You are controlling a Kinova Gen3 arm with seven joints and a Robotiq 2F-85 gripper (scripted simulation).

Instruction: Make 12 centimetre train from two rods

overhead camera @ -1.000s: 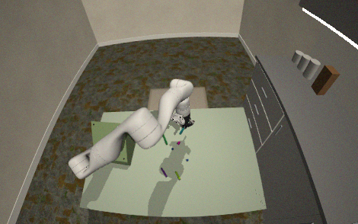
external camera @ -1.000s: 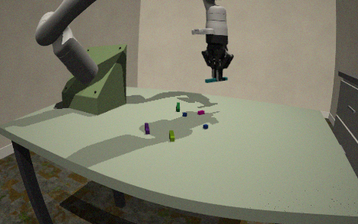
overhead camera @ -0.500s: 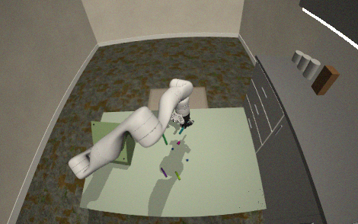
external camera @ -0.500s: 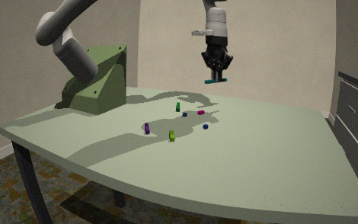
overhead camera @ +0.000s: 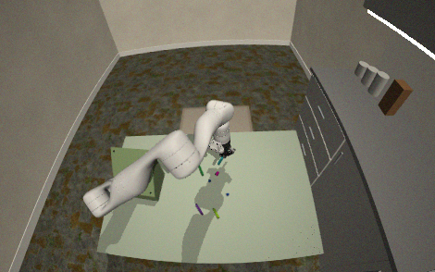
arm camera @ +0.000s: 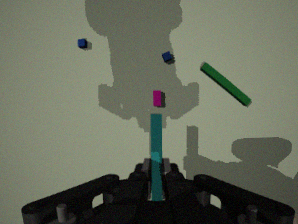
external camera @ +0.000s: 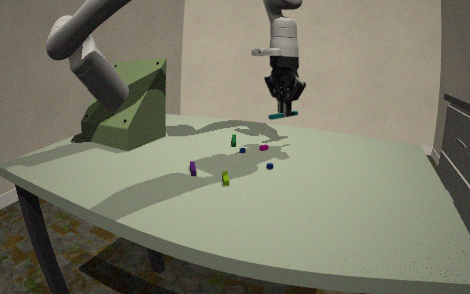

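The magenta rod lies 90 mm below my hand, 60 mm to the right of it and 30 mm behind it. The rest, counted from my hand: green rod: 120 mm behind, 90 mm below, 30 mm to the right; turquoise rod: 20 mm below; lime rod: 280 mm to the right, 90 mm below, 30 mm behind.
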